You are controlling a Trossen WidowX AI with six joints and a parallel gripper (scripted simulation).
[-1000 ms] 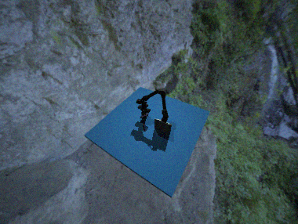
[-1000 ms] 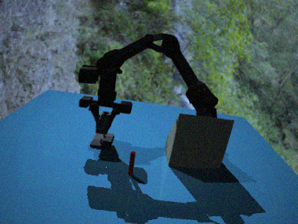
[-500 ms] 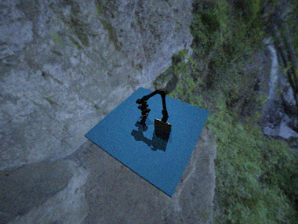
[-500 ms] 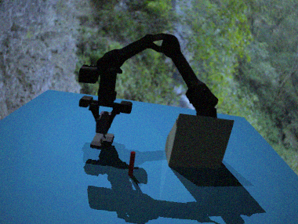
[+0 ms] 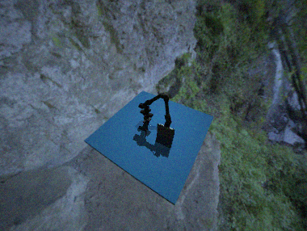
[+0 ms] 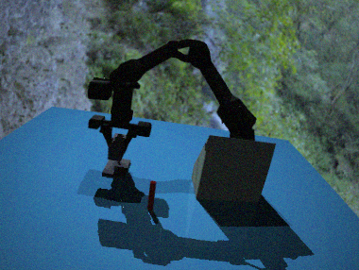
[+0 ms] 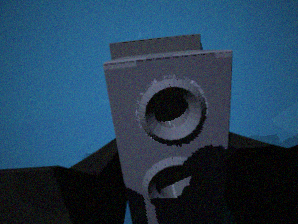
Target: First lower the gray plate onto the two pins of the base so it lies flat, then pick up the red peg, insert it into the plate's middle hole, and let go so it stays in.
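Right now my gripper tip is 220 mm to the right of the red peg, 90 mm past it and 10 mm above it. From my gripper tip the other things lie so: gray plate (30 mm above).
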